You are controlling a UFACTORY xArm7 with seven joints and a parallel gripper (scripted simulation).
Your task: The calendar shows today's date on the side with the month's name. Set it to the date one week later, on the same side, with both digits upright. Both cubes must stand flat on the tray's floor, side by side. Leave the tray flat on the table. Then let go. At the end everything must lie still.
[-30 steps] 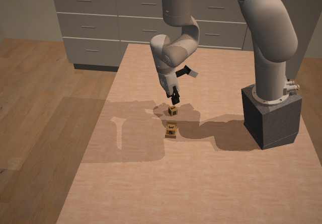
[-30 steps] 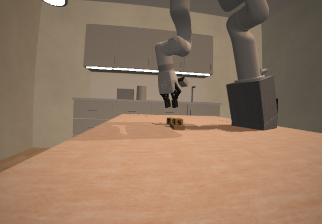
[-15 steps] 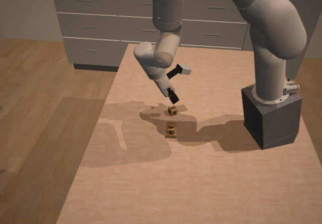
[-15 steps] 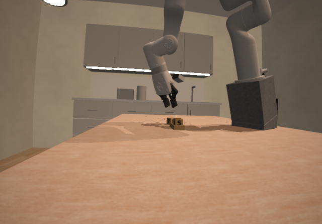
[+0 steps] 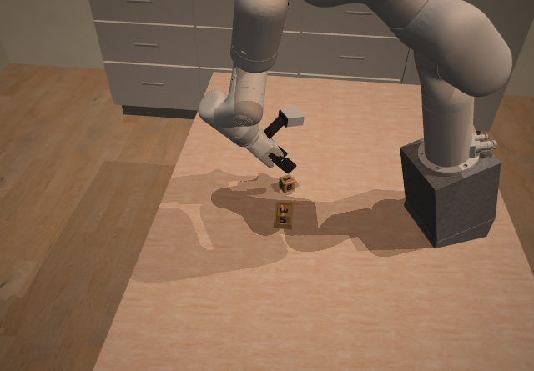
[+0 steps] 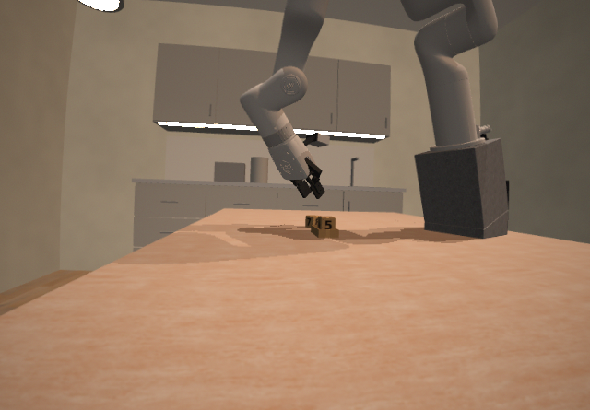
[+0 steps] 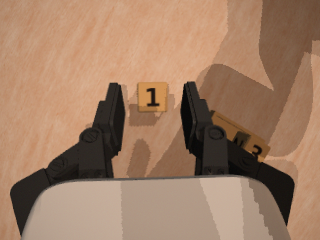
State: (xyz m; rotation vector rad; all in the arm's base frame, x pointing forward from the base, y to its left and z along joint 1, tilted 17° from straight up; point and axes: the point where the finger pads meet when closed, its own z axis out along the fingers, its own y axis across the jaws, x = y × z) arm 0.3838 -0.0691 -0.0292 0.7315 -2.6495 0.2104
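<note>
My hand is 10 mm past the wooden cube, 10 mm to the left of it and 80 mm above it.
</note>
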